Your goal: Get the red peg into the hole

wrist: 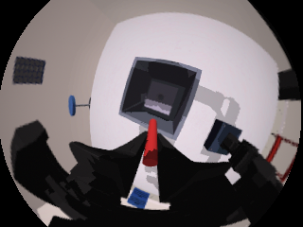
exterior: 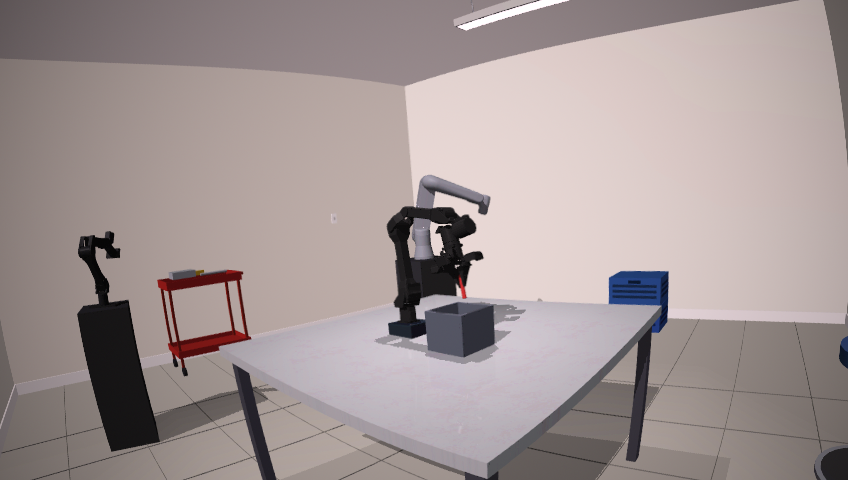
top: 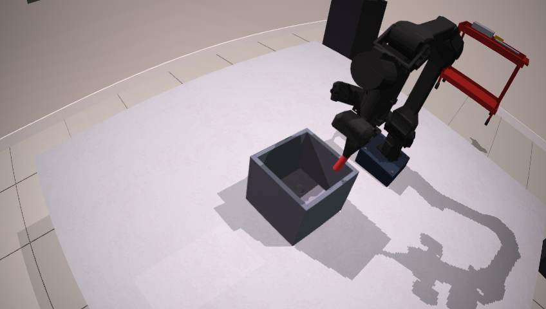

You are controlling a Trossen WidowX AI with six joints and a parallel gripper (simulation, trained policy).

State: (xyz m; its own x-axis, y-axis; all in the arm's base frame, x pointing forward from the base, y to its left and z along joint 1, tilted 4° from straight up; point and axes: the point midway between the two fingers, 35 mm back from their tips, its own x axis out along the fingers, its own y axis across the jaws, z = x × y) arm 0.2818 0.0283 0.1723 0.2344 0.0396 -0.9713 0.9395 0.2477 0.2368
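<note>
My gripper tip is 150 mm above the grey plate, 50 mm to the left of it and 40 mm short of it. Round my gripper tip: red peg right at my gripper tip.
</note>
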